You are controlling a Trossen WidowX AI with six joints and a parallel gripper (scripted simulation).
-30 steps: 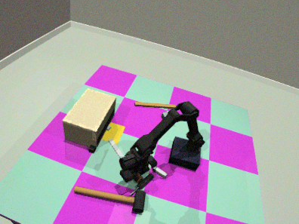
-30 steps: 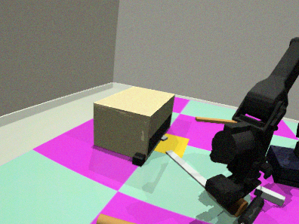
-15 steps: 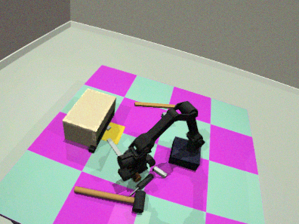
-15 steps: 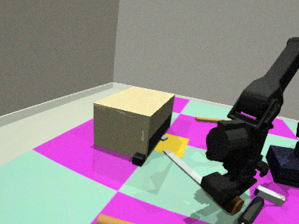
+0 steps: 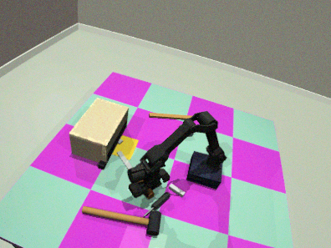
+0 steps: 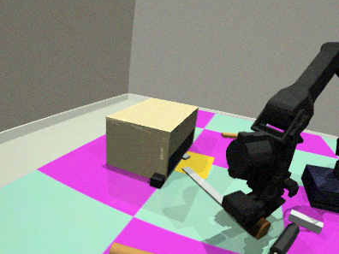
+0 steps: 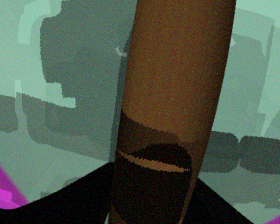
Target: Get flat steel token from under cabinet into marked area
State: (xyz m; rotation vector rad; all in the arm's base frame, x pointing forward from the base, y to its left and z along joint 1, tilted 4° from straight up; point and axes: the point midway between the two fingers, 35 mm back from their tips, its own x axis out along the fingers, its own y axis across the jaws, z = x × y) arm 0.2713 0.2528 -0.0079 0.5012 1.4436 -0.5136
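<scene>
Right now the black-handled screwdriver is 60 mm behind my gripper tip and 60 mm to the left of it. Also, from my gripper tip: grey bar (130 mm behind, 60 mm to the right); grey block (80 mm behind, 480 mm to the right, 10 mm above); grey steel token (250 mm ahead, 240 mm to the right, 10 mm below).
</scene>
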